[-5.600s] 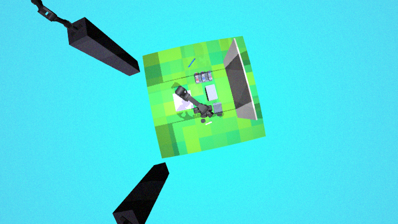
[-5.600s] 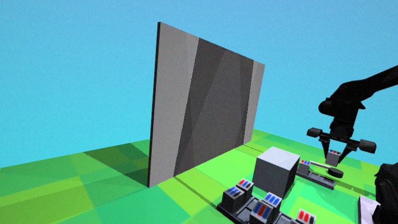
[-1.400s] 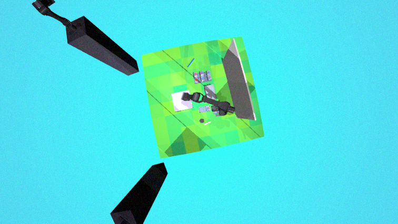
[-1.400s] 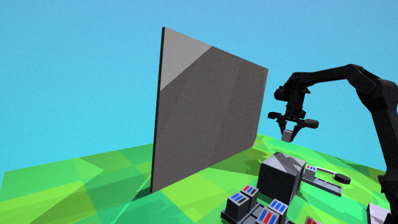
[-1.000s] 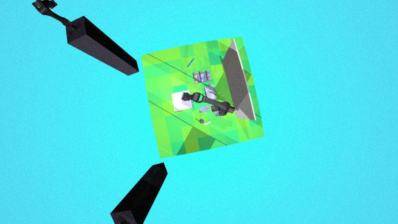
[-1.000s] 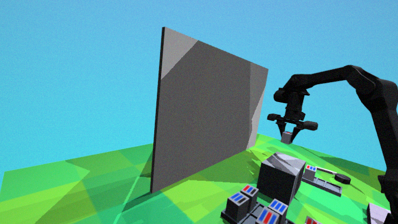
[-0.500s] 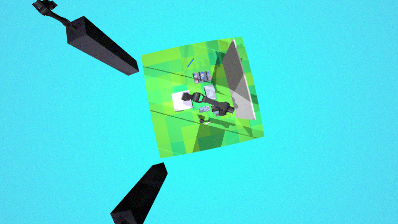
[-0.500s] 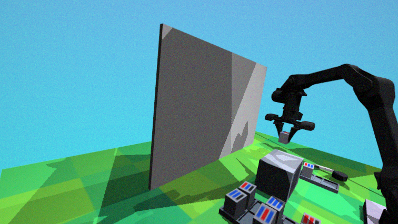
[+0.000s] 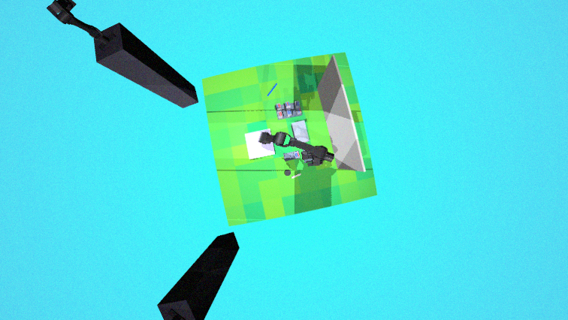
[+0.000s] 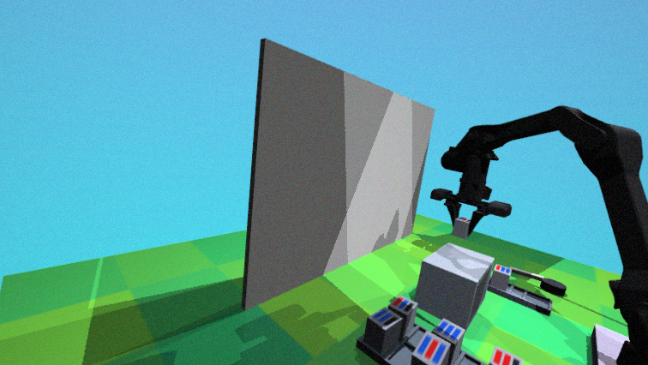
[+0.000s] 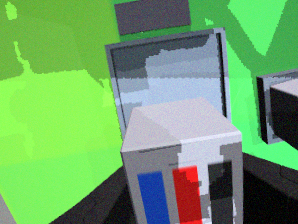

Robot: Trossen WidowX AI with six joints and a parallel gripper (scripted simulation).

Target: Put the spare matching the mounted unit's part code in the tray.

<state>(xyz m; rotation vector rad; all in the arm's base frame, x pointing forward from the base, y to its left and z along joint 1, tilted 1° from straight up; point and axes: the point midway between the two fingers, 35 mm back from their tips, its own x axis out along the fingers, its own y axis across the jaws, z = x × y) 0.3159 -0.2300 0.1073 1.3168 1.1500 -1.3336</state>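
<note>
Right now the tray is 10 cm below my gripper tip, 1 cm to the left of it and 1 cm behind it. From my gripper tip the other things lie so: mounted unit: 20 cm to the left, 5 cm below, 3 cm behind; grey panel: 21 cm ahead, 17 cm to the left, 12 cm above; dark disc: 22 cm behind, 10 cm below, 8 cm to the right.
</note>
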